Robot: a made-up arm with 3 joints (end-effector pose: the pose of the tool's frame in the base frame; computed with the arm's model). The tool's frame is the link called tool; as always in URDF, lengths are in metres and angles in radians. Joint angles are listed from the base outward.
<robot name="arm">
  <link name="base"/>
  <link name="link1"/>
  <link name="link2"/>
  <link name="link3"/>
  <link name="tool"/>
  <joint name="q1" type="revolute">
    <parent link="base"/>
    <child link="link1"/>
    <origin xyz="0.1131 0.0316 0.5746" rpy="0 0 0"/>
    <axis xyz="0 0 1"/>
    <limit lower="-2.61" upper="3.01" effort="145" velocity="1.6"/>
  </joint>
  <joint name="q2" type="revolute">
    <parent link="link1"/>
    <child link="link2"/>
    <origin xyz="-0.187 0.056 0.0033" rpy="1.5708 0 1.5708"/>
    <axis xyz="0 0 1"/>
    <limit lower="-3.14" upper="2.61" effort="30" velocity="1.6"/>
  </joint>
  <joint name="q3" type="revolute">
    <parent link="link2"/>
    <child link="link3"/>
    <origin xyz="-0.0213 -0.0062 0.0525" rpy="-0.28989 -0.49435 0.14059"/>
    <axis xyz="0 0 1"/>
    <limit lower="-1.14" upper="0.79" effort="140" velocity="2.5"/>
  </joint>
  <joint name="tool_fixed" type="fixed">
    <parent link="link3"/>
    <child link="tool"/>
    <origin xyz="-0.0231 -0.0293 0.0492" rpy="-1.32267 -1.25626 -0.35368"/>
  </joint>
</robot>
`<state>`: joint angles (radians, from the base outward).
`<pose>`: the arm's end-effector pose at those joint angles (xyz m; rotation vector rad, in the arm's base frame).
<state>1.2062 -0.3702 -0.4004</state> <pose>0.0938 -0.0723 0.5889 -0.6472 -0.4785 0.8625</pose>
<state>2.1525 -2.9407 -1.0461</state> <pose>0.0634 -0.1350 0.5883 0.8866 2.6317 1.2638</pose>
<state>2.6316 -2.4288 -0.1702</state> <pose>0.1546 -0.0989 0.6408 -0.3624 -2.8862 0.7154</pose>
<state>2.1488 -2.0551 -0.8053</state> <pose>0.0984 -0.1090 0.6484 -1.0730 -2.4891 0.1420</pose>
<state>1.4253 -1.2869 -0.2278</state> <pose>0.0832 -0.0660 0.6398 -1.0757 -1.2154 0.9265</pose>
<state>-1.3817 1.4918 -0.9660</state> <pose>0.1389 0.1498 0.5004 0.7479 -0.0290 -1.3974</pose>
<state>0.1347 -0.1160 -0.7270</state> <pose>0.0082 -0.0045 0.5806 -0.8285 0.0871 -0.2019</pose>
